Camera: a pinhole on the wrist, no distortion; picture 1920 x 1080 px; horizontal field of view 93.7 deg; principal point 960.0 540.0 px. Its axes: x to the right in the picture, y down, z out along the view. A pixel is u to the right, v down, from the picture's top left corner.
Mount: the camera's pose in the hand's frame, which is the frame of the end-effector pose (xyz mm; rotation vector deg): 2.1 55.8 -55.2 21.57 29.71 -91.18
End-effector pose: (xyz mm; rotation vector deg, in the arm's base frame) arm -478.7 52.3 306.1 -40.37 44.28 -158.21
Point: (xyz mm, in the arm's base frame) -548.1 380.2 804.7
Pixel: 1552.2 792.6
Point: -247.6 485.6 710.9
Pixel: 1587.4 256.6
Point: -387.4 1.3 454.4
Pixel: 771.1 433.7
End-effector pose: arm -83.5 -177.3 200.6 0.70 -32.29 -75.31
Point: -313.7 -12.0 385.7
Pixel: 853.3 197.1
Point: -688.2 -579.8 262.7
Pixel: 1632.5 1011.8
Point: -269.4 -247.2 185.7
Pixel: 1611.7 664.4
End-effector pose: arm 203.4 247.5 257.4 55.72 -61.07 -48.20
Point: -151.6 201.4 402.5
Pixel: 297.6 389.5
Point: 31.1 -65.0 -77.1
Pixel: 1499.8 781.2
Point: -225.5 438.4 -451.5
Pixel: outside the picture
